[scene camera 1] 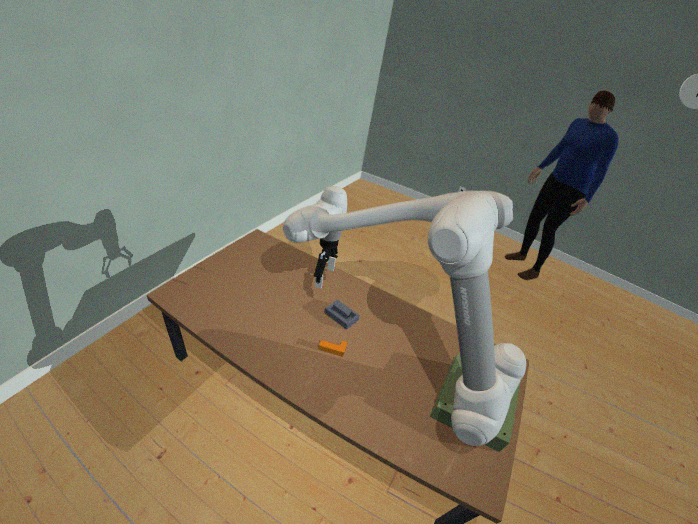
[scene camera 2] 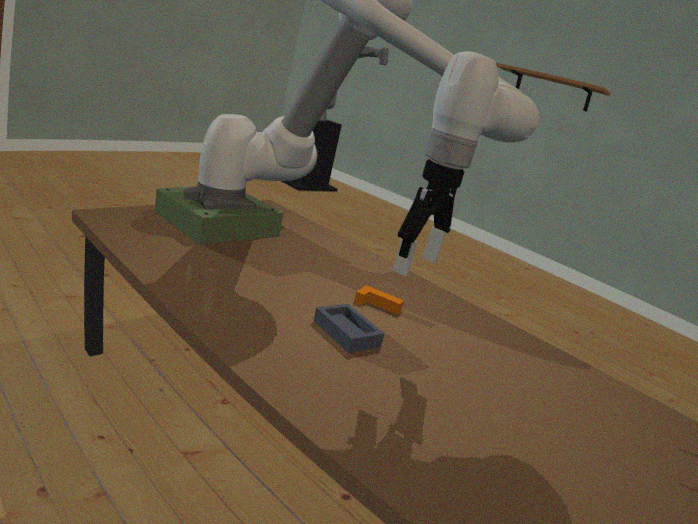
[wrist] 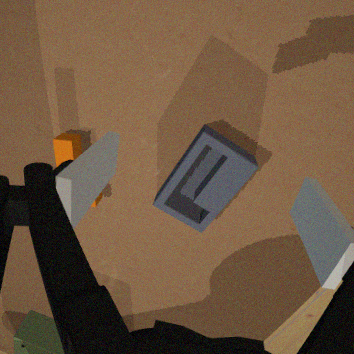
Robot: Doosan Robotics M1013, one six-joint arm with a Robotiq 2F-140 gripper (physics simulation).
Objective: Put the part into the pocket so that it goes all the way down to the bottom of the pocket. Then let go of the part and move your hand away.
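Places are measured from the arm's base along level axes (x ahead, y left, z up), in millimetres.
Pixels of known places: gripper, fingertip midpoint: [scene camera 1: 324, 278] [scene camera 2: 415, 266] [wrist: 208, 173]; arm's base, origin of the base link: [scene camera 2: 219, 200].
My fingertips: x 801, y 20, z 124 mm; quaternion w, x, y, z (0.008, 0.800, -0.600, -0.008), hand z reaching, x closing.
Note:
Ahead of a thing's pixels: the offset from my fingertips to its middle. Level surfaces: height alone.
The orange L-shaped part @(182 mm back, 134 mm left, 190 mm down) [scene camera 1: 331, 347] [scene camera 2: 380, 300] [wrist: 63, 151] lies on the table, apart from the pocket block; in the wrist view one finger hides much of it. The blue-grey block @(98 mm back, 43 mm right, 187 mm down) [scene camera 1: 350, 321] [scene camera 2: 363, 342] [wrist: 231, 184] sits on the table with its L-shaped pocket facing up, and the pocket holds no part. My gripper [scene camera 1: 325, 272] [scene camera 2: 416, 266] [wrist: 208, 173] is wide open and empty, raised above the table. In the wrist view the block shows between the two fingers, and the part is at the left finger's side.
The brown table @(205 mm down) [scene camera 1: 225, 298] [scene camera 2: 507, 406] carries the arm's green base [scene camera 1: 445, 403] [scene camera 2: 236, 228] at one end. A person [scene camera 1: 586, 152] stands on the floor beyond the table. A wooden rail [scene camera 2: 558, 78] is on the wall.

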